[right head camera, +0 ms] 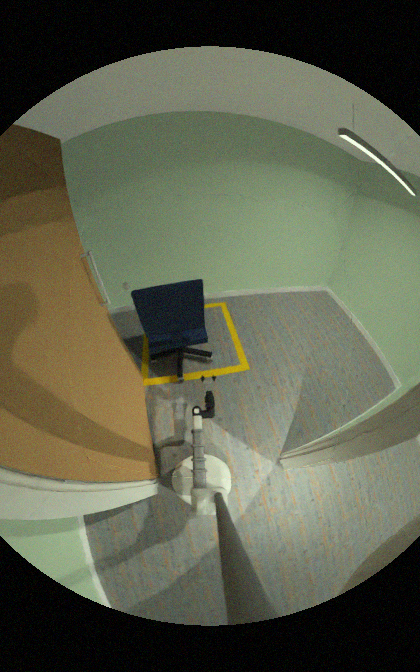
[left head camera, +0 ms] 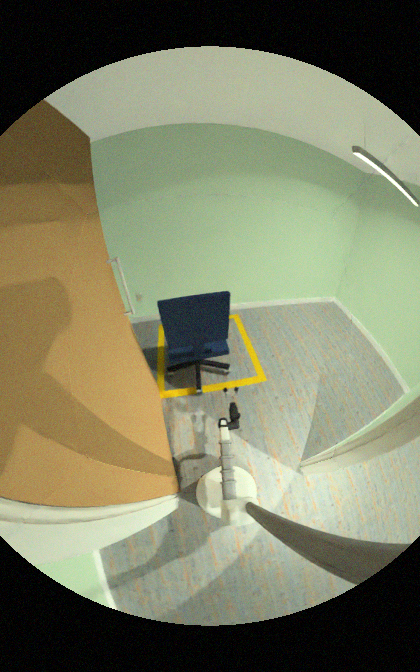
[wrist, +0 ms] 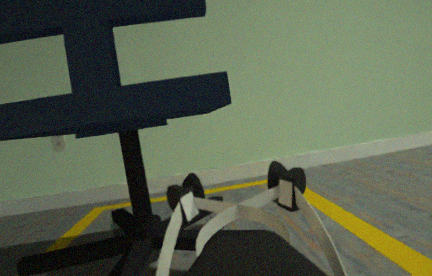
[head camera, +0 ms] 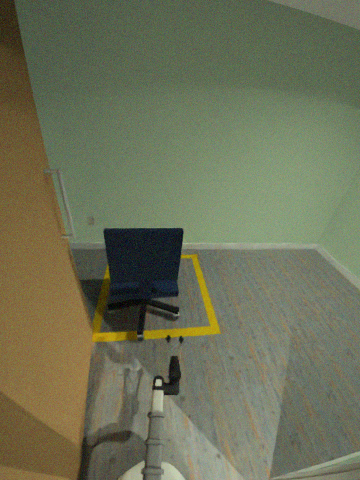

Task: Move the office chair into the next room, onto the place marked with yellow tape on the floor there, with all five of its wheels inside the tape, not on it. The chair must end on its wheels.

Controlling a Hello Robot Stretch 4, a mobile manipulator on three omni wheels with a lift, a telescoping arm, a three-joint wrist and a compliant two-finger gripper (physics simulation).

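Frame: origin at the robot's base, x left, y back, z up, level; millimetres.
Seen in the pictures: gripper, fingertip midpoint: point(right head camera: 207, 374) point(left head camera: 229, 386) point(wrist: 235, 183) point(head camera: 174, 335).
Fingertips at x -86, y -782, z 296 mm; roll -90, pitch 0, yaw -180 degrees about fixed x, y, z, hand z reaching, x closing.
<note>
A point is followed by its place in that frame.
The dark blue office chair point(head camera: 144, 257) @(x 141, y -1000, z 770 mm) point(left head camera: 196, 325) @(x 137, y -1001, z 738 mm) point(right head camera: 171, 312) @(x 134, y -1001, z 751 mm) point(wrist: 175, 90) @(x -2, y -1025, z 420 mm) stands upright on its wheels, its back toward me. The yellow tape square point(head camera: 211, 305) @(x -468, y -1288, z -24 mm) point(left head camera: 250, 350) @(x -421, y -1405, z -27 mm) point(right head camera: 238, 340) @(x -457, y -1375, z -25 mm) point(wrist: 360, 227) @(x -436, y -1318, z -27 mm) lies around its base. The nearest wheel, at the end of the leg pointing toward me, sits on the near tape line in the head view; two other wheels that show are inside the tape, and the far ones are hidden. My gripper point(head camera: 174, 339) @(x -86, y -782, z 296 mm) point(left head camera: 230, 390) @(x -86, y -782, z 296 mm) point(right head camera: 208, 378) @(x -86, y -782, z 296 mm) point(wrist: 235, 183) @(x -86, y -782, z 296 mm) is open and empty, in front of the chair's base and to its right, apart from it.
A large orange-brown door point(head camera: 45, 300) @(x 476, y -573, z 865 mm) point(left head camera: 100, 400) @(x 410, y -305, z 1068 mm) point(right head camera: 75, 390) @(x 413, y -318, z 1006 mm) with a long handle stands close on the left, beside the tape's left side. The green wall point(head camera: 225, 165) @(x -547, y -2247, z 1097 mm) is behind the chair. A white door frame point(left head camera: 360, 445) @(x -632, y -79, z 752 mm) point(right head camera: 350, 447) @(x -647, y -41, z 850 mm) stands to the right of my base.
</note>
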